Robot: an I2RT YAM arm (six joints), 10 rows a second.
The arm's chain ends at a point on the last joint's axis. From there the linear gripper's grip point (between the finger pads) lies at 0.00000 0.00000 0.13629 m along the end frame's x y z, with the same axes.
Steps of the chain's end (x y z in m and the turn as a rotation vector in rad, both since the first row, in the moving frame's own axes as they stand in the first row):
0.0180, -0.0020, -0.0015, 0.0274, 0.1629, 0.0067
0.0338, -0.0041, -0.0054, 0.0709, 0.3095, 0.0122
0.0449, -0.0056, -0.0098, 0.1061, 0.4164, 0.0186
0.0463, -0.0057, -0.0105, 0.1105, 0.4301, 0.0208
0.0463, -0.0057, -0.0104, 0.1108, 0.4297, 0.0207
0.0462, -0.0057, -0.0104, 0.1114, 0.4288, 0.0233
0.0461, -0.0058, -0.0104, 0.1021, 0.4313, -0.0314
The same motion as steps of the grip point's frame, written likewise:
0.0401, -0.0056, -0.0034, 0.0274, 0.1629, 0.0067
0.0753, -0.0133, -0.0122, 0.0709, 0.3095, 0.0122
0.1000, -0.0191, -0.0222, 0.1061, 0.4164, 0.0186
0.1032, -0.0197, -0.0237, 0.1105, 0.4301, 0.0208
0.1031, -0.0197, -0.0236, 0.1108, 0.4297, 0.0207
0.1029, -0.0197, -0.0236, 0.1114, 0.4288, 0.0233
0.1028, -0.0202, -0.0236, 0.1021, 0.4313, -0.0314

